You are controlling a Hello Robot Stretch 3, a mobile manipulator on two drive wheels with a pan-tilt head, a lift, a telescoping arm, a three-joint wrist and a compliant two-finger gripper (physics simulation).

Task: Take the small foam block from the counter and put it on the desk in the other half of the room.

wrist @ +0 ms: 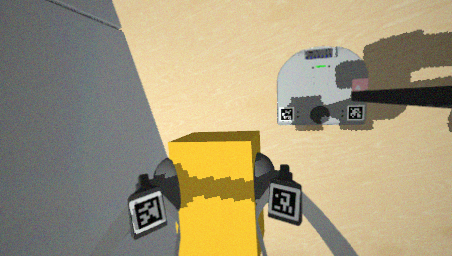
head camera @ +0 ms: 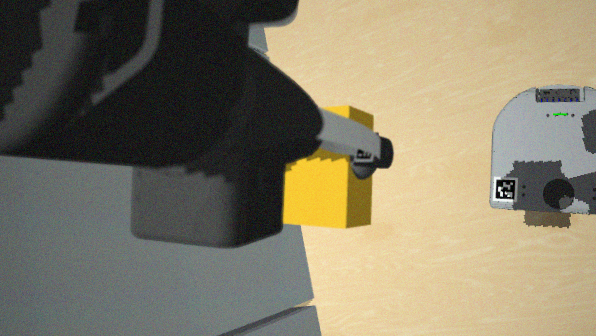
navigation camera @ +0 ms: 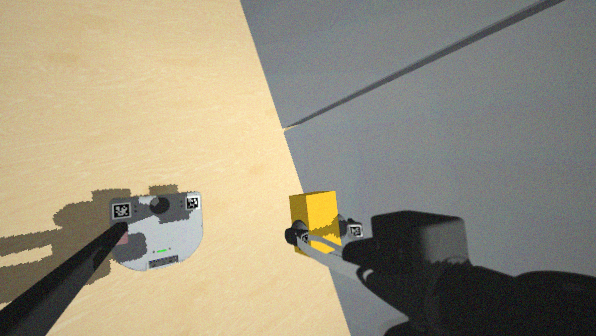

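Seen in the pictures: gripper, fingertip midpoint: (head camera: 324, 153) (navigation camera: 316, 227); robot's base at its link origin: (head camera: 556, 192) (navigation camera: 159, 204).
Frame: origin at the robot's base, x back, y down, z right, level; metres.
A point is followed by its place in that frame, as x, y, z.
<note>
The foam block, a yellow box (head camera: 320, 197) @(-0.014, -0.998, 0.192) (navigation camera: 322, 207) @(-0.014, -0.998, 0.199) (wrist: 215, 225), is between the two rubber fingertips of my gripper (navigation camera: 322, 230) @(0.021, -0.968, 0.207) (wrist: 214, 173) @(0.021, -0.968, 0.207). The fingertips press on its opposite sides, and the gripper is shut on it. Part of the block is hidden behind the gripper in the head view. The block overlaps the edge of a grey flat top (head camera: 215, 280) @(-0.277, -0.464, 0.789) (navigation camera: 450, 130) @(-0.185, -0.973, 0.816) (wrist: 60, 110) in the views. How high it is above that top, I cannot tell. Whether this top is the desk or the counter, I cannot tell from these frames.
A narrow gap (navigation camera: 395, 76) divides the grey top into two parts. My wheeled base (head camera: 520, 135) @(0.137, -0.160, 0.097) (navigation camera: 175, 235) @(0.135, -0.160, 0.054) (wrist: 300, 75) stands on the light wood floor (head camera: 425, 280) @(-0.289, 0.000, 0.364) (navigation camera: 125, 100) @(-0.513, 0.000, -0.124) (wrist: 210, 60) beside it. My dark mast (navigation camera: 70, 280) @(0.053, -0.827, -0.116) (wrist: 405, 96) rises from the base.
</note>
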